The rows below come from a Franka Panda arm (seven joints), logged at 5 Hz.
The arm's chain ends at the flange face. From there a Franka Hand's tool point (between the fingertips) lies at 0.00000 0.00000 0.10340 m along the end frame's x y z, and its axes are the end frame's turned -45 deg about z.
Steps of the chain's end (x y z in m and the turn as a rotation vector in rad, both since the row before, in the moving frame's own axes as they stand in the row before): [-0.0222, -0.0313, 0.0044, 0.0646, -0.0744, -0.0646]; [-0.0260, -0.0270, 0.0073, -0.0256, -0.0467, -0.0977]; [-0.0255, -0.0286, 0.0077, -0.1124, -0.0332, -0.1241]
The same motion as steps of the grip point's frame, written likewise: [0.0054, -0.0479, 0.0039, 0.0983, -0.0069, -0.0646]; [-0.0046, -0.0388, 0.0072, 0.0149, -0.0511, -0.0977]; [-0.0080, -0.0318, 0.0070, -0.0560, -0.1030, -0.1241]
